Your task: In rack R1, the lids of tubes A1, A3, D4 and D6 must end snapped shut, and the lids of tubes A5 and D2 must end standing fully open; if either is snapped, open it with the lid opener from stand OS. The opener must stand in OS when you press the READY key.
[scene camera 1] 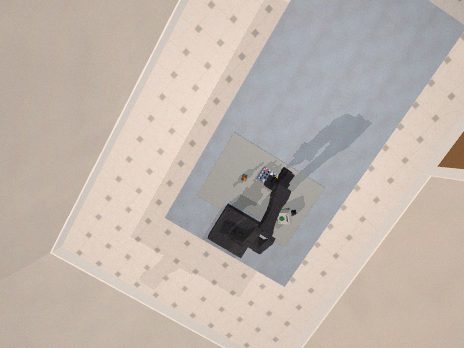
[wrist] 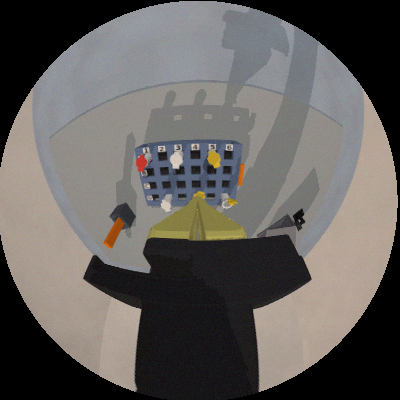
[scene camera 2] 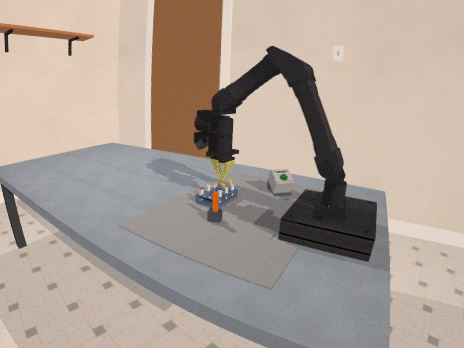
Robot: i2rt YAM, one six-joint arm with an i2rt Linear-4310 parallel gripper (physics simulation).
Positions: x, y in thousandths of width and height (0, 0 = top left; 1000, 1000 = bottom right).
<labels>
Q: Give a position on a grey mat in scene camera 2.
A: At 518, 705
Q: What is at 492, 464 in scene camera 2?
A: My gripper.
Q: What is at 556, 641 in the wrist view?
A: My gripper.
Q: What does my gripper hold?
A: Nothing.
</labels>
